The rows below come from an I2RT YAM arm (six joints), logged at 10 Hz.
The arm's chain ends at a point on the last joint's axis. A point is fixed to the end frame.
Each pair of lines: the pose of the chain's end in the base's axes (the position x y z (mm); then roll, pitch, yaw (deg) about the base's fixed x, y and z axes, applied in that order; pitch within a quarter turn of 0, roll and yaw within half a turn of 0), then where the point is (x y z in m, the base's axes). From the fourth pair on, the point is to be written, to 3 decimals.
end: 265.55 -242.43 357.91 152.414 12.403 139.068
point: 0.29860 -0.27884 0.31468
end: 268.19 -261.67 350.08 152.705 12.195 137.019
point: 0.29961 -0.29933 0.30671
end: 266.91 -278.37 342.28 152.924 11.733 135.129
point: 0.29668 -0.31693 0.29854
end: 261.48 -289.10 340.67 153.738 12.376 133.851
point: 0.290 -0.329 0.298
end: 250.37 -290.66 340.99 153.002 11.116 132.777
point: 0.278 -0.330 0.297
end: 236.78 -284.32 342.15 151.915 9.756 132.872
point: 0.265 -0.322 0.297
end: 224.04 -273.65 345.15 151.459 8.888 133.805
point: 0.252 -0.310 0.299
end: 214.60 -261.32 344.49 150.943 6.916 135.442
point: 0.243 -0.296 0.297
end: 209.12 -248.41 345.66 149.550 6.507 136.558
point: 0.239 -0.281 0.297
